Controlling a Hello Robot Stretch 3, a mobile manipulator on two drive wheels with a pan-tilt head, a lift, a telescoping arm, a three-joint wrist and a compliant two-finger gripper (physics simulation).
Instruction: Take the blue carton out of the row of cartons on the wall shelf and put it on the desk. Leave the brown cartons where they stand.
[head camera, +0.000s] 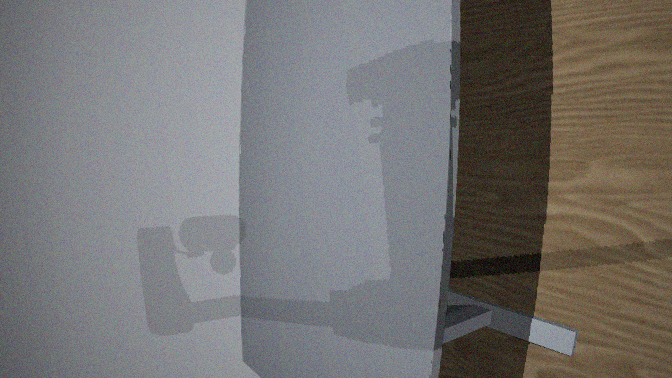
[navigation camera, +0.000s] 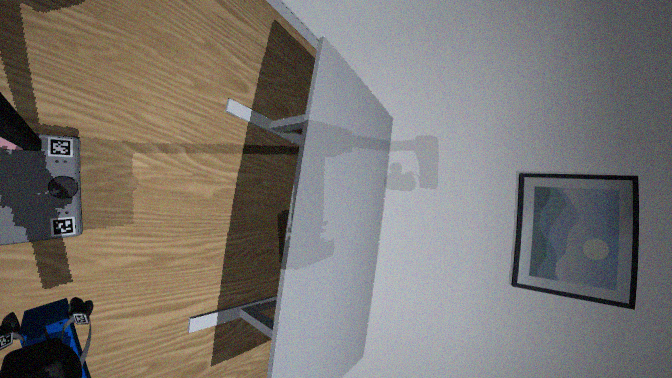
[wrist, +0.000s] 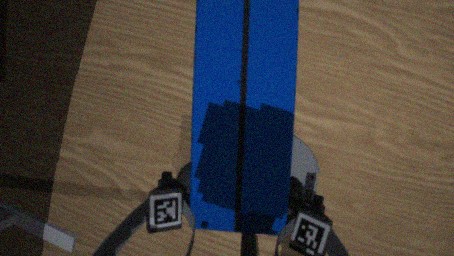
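Seen in the pictures: gripper, fingertip midpoint: (navigation camera: 47, 312); robot's base at its link origin: (navigation camera: 62, 185).
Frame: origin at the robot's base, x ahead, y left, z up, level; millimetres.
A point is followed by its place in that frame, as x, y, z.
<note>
The blue carton (navigation camera: 61, 331) {-5, -185, 772} (wrist: 220, 60) has a dark stripe along its length and sits between the fingertips. My gripper (navigation camera: 45, 316) {-20, -174, 713} (wrist: 240, 188) {-20, -174, 713} is shut on it, one finger on each side, over the wooden floor. The desk (head camera: 300, 175) {970, -89, 720} (navigation camera: 350, 210) {899, -99, 721} is a pale grey top on metal legs, standing against the wall. In the navigation camera the carton and gripper are at the lower left, apart from the desk and on the floor side of its front edge. The wall shelf and the brown cartons do not show in these views.
Desk feet (head camera: 552, 336) (navigation camera: 202, 322) (wrist: 59, 237) stick out onto the floor past the desk top. A framed picture (navigation camera: 575, 240) {1300, -188, 1649} hangs on the wall beyond the desk. Part of my grey base (navigation camera: 74, 165) {33, 73, 159} shows at the left. Shadows of the robot fall across desk and wall.
</note>
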